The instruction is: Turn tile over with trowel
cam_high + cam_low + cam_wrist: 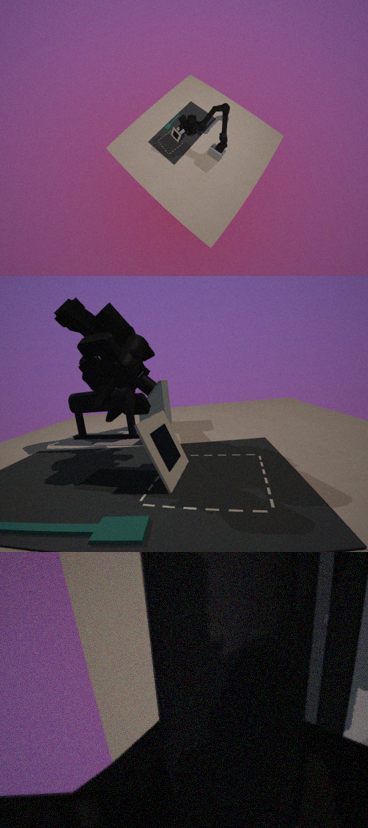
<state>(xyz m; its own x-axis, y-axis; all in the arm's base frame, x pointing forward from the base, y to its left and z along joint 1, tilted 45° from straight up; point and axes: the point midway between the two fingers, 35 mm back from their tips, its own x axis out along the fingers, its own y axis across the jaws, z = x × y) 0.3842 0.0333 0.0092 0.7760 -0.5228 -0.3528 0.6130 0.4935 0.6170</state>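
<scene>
Right now my gripper tip is 10 mm past the tile, 100 mm to the right of it and 60 mm above it. Also, from my gripper tip: flat green tool 130 mm ahead, 10 mm to the left, 120 mm below; then dark mat 10 mm behind, 10 mm to the right, 140 mm below.
</scene>
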